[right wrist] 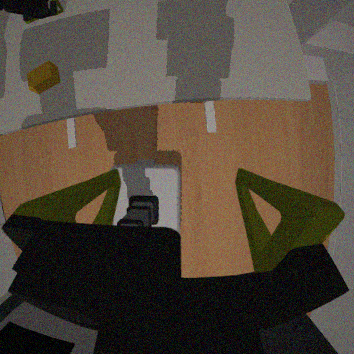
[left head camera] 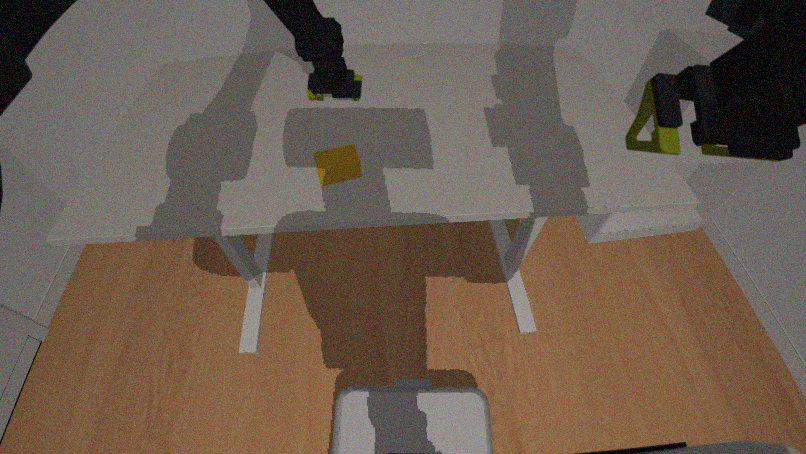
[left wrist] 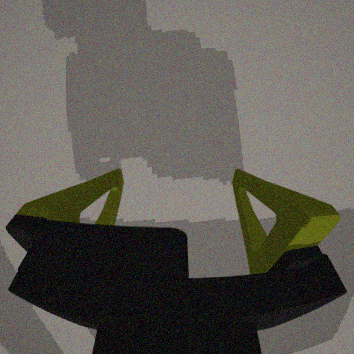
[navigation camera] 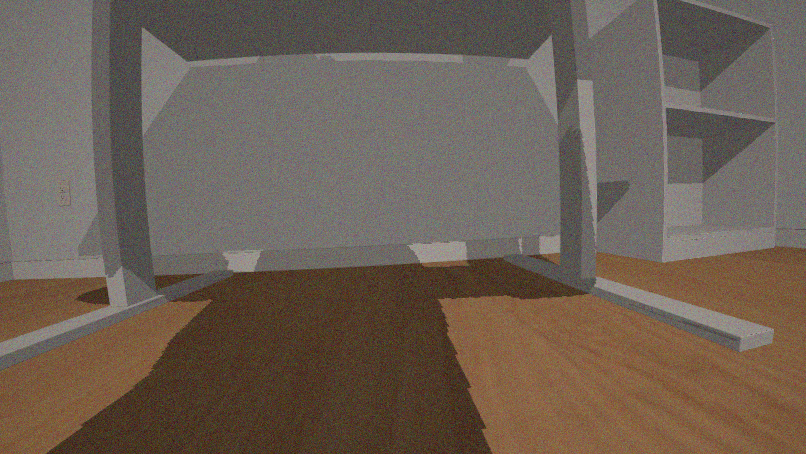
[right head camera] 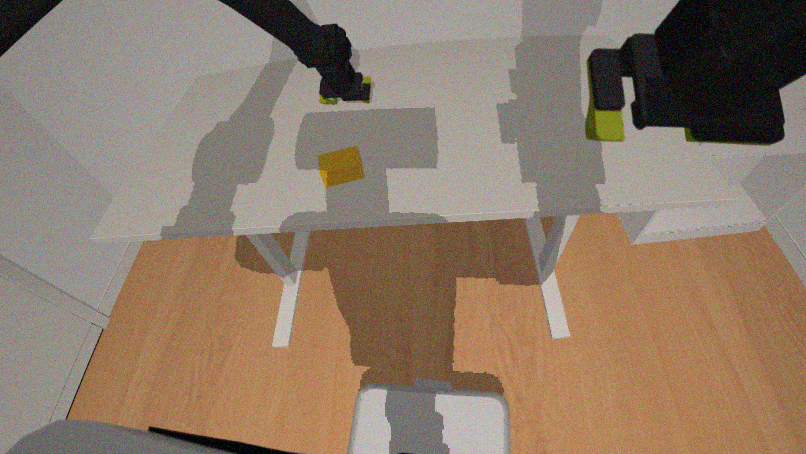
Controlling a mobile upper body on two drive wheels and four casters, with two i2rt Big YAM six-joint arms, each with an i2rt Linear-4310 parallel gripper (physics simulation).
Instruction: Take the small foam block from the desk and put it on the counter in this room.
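Places are measured from the left arm's base along level axes (x left, y back, z up), in metres.
Pixels of known places: left gripper, fingertip midpoint: (right wrist: 51, 12) (left head camera: 339, 98) (left wrist: 177, 175) (right head camera: 352, 101); right gripper, fingertip midpoint: (right wrist: 177, 174) (left head camera: 665, 145) (right head camera: 637, 133).
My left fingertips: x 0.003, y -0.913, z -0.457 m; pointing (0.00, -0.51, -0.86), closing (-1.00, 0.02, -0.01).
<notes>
Behind a point stands the place of what it marks.
The small foam block, orange-yellow (left head camera: 338, 163) {y -0.610, x -0.041, z -0.415 m} (right head camera: 342, 166) {y -0.606, x -0.047, z -0.415 m} (right wrist: 43, 77) {y -0.615, x -0.057, z -0.415 m}, lies on the white desk (left head camera: 462, 194) {y -0.572, x -0.300, z -0.460 m} (right head camera: 473, 194) {y -0.570, x -0.320, z -0.460 m} (right wrist: 265, 75) {y -0.630, x -0.724, z -0.460 m}, left of centre and near the front edge. My left gripper (left head camera: 336, 97) {y -0.913, x 0.003, z -0.457 m} (right head camera: 346, 100) {y -0.913, x 0.003, z -0.457 m} (left wrist: 177, 175) {y -0.913, x 0.003, z -0.457 m} is open and empty, over the desk beyond the block. The block does not show in the left wrist view. My right gripper (left head camera: 692, 147) (right head camera: 651, 135) {y -0.357, x -0.453, z -0.129 m} (right wrist: 177, 174) {y -0.357, x -0.453, z -0.129 m} is open and empty, far to the right of the block. I cannot make out a counter in these views.
A pale open shelf unit (navigation camera: 626, 152) {y -1.226, x -1.185, z -0.955 m} stands right of the desk. Desk feet (left head camera: 252, 321) (left head camera: 524, 315) (navigation camera: 676, 313) reach forward over the wood floor (left head camera: 620, 327) {y -0.608, x -1.237, z -1.410 m}. My white base (left head camera: 456, 422) {y -0.201, x -0.367, z -1.150 m} (right head camera: 473, 422) {y -0.215, x -0.366, z -1.150 m} is in front of the desk. Walls rise behind and beside it.
</notes>
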